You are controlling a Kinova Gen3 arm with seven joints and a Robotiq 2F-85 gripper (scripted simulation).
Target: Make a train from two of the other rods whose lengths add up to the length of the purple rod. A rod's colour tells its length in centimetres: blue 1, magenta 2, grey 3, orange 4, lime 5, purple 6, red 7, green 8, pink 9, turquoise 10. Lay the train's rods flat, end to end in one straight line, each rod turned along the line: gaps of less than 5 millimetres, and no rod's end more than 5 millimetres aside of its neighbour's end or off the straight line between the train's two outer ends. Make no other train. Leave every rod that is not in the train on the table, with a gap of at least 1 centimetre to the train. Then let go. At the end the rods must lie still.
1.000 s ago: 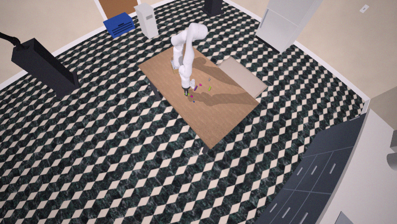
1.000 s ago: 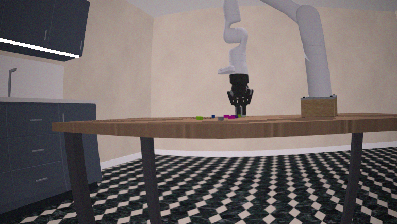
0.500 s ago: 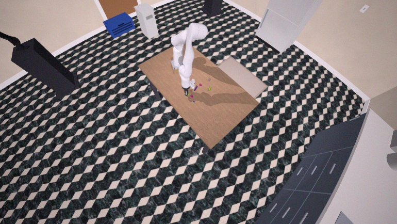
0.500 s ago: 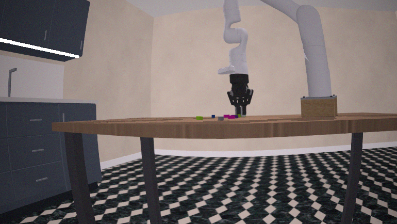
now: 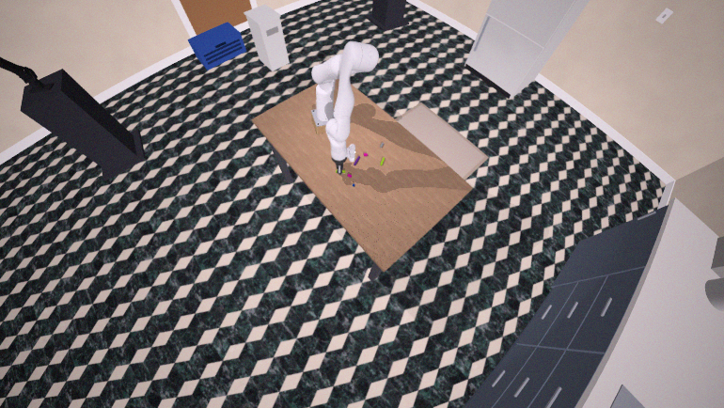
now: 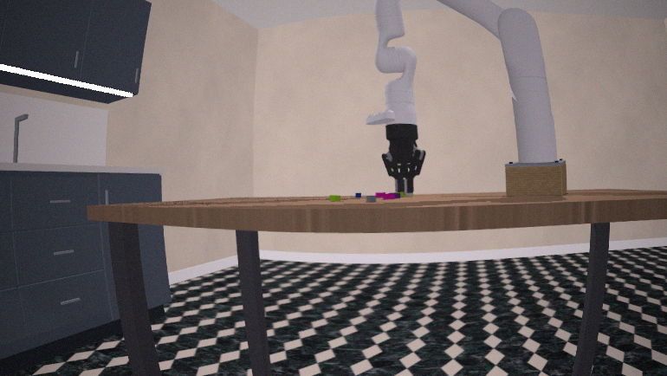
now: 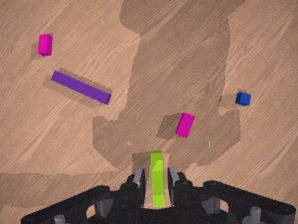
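My hand is 11 cm short of the blue rod, 1 cm to the right of it and 2 cm above it. From my hand the other things lie so: purple rod (1 cm behind, 11 cm to the left, 2 cm below); grey rod (3 cm behind, 29 cm to the left, 2 cm below).
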